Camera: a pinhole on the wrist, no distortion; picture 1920 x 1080 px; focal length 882.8 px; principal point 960.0 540.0 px. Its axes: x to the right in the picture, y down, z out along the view. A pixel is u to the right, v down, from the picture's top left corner.
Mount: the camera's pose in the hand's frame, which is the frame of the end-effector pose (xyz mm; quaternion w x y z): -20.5 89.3 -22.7 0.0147 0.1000 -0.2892 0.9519
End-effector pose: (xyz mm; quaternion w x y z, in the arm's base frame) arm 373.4 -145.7 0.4 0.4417 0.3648 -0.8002 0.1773
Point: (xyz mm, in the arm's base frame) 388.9 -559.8 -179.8
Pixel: 1034 742
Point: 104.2 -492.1 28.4
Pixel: 540 273
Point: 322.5 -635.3 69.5
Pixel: 575 741
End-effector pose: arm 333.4 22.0 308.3 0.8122 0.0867 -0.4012 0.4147
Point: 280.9 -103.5 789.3
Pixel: 662 415
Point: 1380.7 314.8 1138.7
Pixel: outside the picture
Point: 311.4 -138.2 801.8
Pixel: 686 479
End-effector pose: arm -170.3 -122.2 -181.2 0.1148 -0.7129 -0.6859 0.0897
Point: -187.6 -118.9 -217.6
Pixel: 909 895
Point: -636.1 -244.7 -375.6
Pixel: 1314 922
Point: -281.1 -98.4 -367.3
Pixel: 1016 502
